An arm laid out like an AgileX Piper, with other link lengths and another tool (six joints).
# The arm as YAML. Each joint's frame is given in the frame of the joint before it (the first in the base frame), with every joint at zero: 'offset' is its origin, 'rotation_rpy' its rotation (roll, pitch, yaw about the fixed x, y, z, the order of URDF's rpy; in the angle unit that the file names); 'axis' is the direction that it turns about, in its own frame. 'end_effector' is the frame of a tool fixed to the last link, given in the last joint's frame.
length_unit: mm
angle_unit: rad
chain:
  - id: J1
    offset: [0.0, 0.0, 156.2]
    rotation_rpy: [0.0, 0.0, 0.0]
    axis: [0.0, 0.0, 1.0]
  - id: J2
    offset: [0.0, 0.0, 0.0]
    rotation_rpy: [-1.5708, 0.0, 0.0]
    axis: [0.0, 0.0, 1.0]
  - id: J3
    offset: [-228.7, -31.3, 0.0]
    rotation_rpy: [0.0, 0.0, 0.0]
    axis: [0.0, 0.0, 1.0]
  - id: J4
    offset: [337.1, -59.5, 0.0]
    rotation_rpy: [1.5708, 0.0, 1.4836]
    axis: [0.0, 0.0, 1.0]
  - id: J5
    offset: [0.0, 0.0, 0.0]
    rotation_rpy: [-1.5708, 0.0, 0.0]
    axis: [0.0, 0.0, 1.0]
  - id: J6
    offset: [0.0, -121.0, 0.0]
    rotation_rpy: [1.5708, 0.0, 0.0]
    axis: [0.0, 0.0, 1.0]
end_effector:
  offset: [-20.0, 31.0, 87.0]
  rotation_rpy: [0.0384, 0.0, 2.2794]
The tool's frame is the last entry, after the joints.
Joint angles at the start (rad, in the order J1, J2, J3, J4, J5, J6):
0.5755 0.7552 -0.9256 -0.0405 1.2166 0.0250
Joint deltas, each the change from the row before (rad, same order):
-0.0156 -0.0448 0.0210 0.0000 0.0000 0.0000
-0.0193 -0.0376 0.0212 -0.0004 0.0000 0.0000
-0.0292 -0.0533 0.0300 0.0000 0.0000 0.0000
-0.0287 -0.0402 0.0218 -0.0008 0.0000 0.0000
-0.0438 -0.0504 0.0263 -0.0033 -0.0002 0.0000
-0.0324 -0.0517 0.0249 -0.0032 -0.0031 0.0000
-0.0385 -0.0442 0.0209 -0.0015 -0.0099 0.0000
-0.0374 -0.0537 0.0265 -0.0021 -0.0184 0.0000
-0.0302 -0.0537 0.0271 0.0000 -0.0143 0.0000
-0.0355 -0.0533 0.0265 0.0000 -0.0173 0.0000
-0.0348 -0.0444 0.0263 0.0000 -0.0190 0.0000
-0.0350 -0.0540 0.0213 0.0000 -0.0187 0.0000
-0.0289 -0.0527 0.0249 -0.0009 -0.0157 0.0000
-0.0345 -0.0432 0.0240 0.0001 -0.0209 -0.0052
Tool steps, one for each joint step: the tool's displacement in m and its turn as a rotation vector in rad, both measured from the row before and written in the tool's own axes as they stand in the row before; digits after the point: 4 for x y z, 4 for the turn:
-0.0058 0.0008 -0.0072 -0.0235 0.0090 0.0132
-0.0068 0.0012 -0.0044 -0.0198 0.0020 0.0158
-0.0098 0.0019 -0.0060 -0.0287 0.0021 0.0238
-0.0086 0.0030 -0.0045 -0.0256 -0.0018 0.0227
-0.0123 0.0056 -0.0056 -0.0380 -0.0073 0.0334
-0.0091 0.0041 -0.0064 -0.0379 0.0013 0.0241
-0.0085 0.0065 -0.0055 -0.0424 0.0010 0.0283
-0.0076 0.0069 -0.0064 -0.0522 0.0085 0.0261
-0.0064 0.0046 -0.0060 -0.0448 0.0100 0.0209
-0.0067 0.0061 -0.0060 -0.0503 0.0084 0.0233
-0.0065 0.0057 -0.0034 -0.0453 0.0036 0.0215
-0.0049 0.0075 -0.0078 -0.0568 0.0121 0.0207
-0.0049 0.0052 -0.0060 -0.0488 0.0095 0.0156
-0.0052 0.0061 -0.0036 -0.0491 0.0035 0.0123

